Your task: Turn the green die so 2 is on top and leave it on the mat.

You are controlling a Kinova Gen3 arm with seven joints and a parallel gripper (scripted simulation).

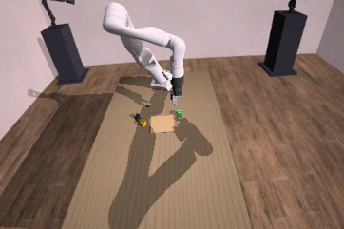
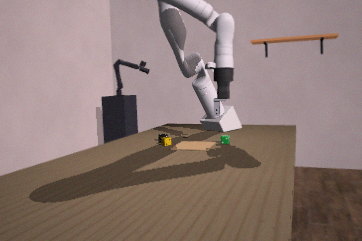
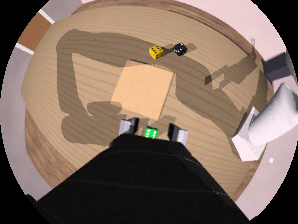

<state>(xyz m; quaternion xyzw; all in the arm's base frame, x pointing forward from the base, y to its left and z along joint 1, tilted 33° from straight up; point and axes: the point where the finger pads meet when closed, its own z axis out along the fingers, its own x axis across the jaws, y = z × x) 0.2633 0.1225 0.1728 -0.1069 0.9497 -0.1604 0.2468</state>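
Right now the green die is 3 cm to the left of my hand and 11 cm below it. Also, from my hand: tan mat 6 cm ahead, 8 cm to the right, 13 cm below; then yellow die 6 cm ahead, 19 cm to the right, 11 cm below; then black die 1 cm behind, 23 cm to the right, 11 cm below.
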